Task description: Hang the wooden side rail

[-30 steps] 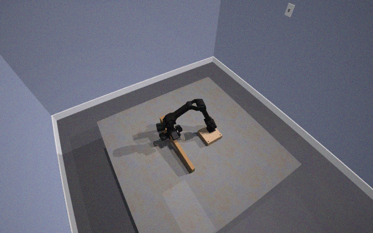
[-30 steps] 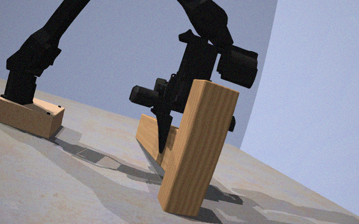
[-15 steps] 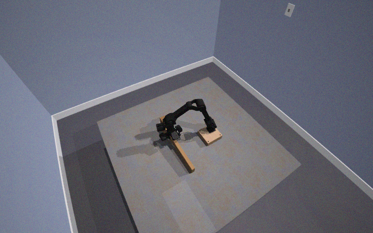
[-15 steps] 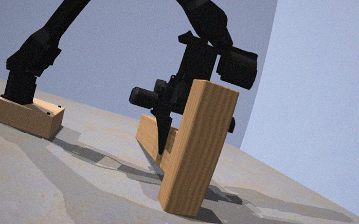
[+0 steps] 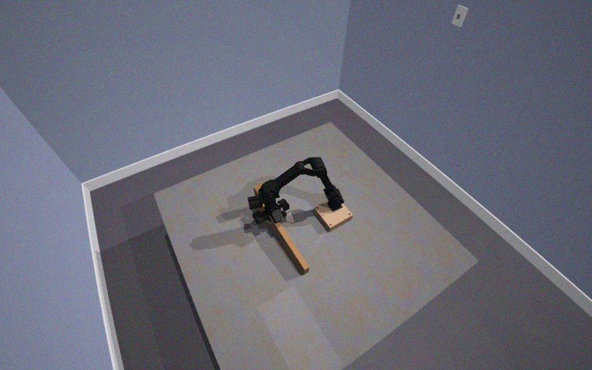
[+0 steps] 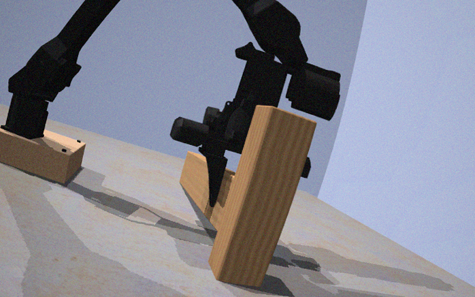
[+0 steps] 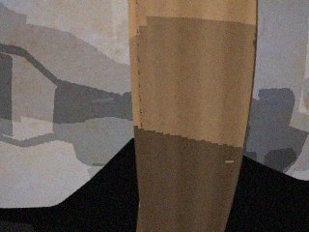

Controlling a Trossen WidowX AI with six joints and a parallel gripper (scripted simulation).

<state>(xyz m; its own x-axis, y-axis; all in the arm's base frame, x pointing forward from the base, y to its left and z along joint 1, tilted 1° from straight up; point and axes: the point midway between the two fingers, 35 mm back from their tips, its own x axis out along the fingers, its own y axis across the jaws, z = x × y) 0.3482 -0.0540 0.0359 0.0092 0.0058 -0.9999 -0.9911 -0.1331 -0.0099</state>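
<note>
My gripper tip is now 120 mm to the left of the headboard post, 50 mm below it and 10 mm short of it.
</note>
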